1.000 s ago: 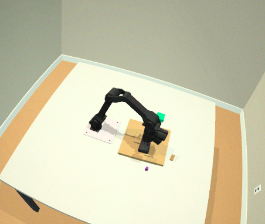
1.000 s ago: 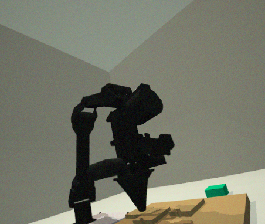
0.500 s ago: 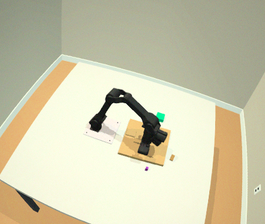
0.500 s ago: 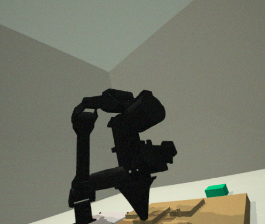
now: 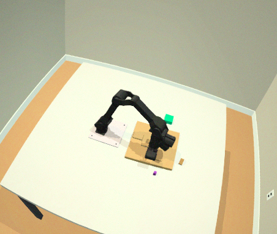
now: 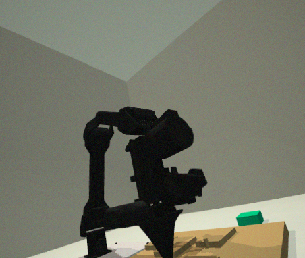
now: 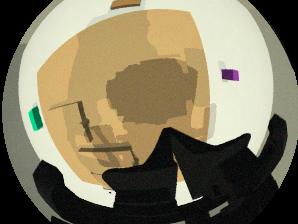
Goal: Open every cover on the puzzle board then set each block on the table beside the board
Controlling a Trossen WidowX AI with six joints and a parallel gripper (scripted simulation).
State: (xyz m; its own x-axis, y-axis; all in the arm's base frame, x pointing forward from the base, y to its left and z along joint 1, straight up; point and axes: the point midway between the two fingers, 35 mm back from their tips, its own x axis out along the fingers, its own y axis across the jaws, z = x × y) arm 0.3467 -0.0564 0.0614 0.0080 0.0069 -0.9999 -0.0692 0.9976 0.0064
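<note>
Right now the purple block is 6 cm ahead of my gripper tip, 11 cm to the right of it and 2 cm below it. From my gripper tip the other things lie so: orange block (20 cm ahead, 4 cm to the left, 3 cm below); then green block (3 cm ahead, 34 cm to the left, 2 cm below).
</note>
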